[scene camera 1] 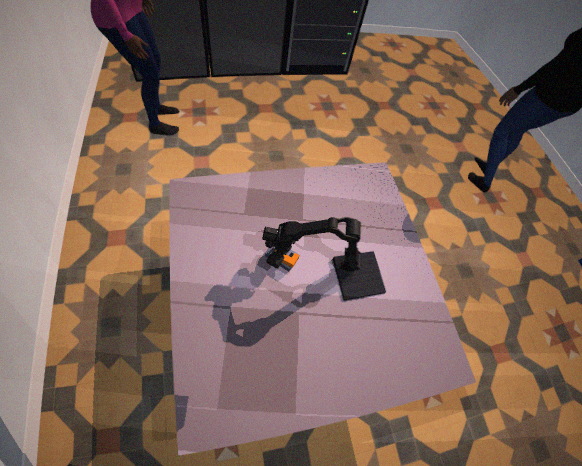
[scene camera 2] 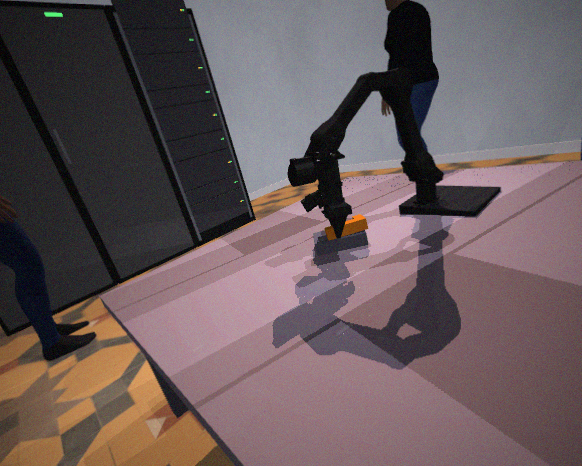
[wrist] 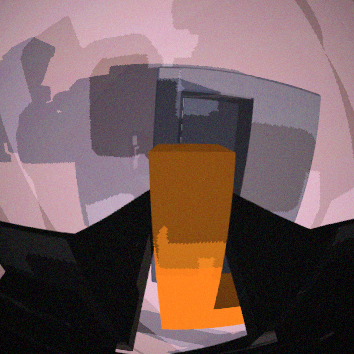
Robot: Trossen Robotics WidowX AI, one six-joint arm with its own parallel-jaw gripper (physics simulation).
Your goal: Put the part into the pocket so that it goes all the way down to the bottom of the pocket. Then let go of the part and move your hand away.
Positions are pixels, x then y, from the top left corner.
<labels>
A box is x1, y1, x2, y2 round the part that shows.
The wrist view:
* my gripper: 186, 195 [0, 189, 353, 353]
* orange block: 190, 184 [148, 143, 243, 328], gripped by my gripper
</labels>
